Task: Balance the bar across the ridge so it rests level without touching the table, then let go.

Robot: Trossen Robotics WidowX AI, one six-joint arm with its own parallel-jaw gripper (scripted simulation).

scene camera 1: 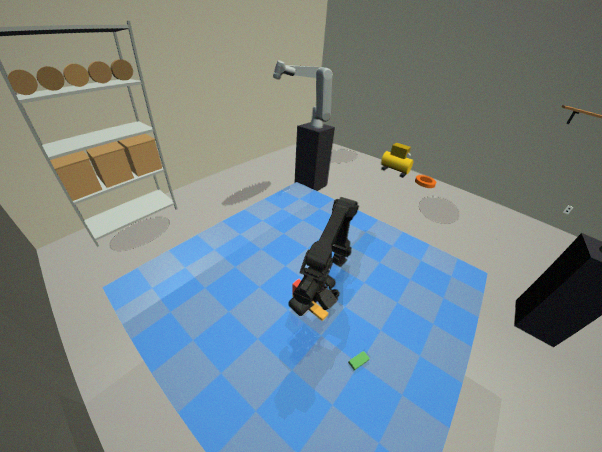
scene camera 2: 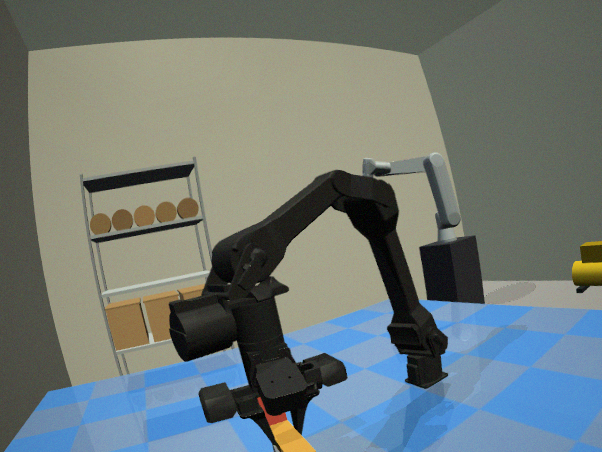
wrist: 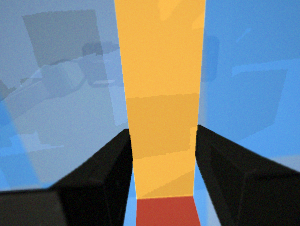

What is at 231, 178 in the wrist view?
My gripper.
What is my gripper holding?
A bar.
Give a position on a bar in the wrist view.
At 161, 55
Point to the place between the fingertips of my gripper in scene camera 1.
310, 305
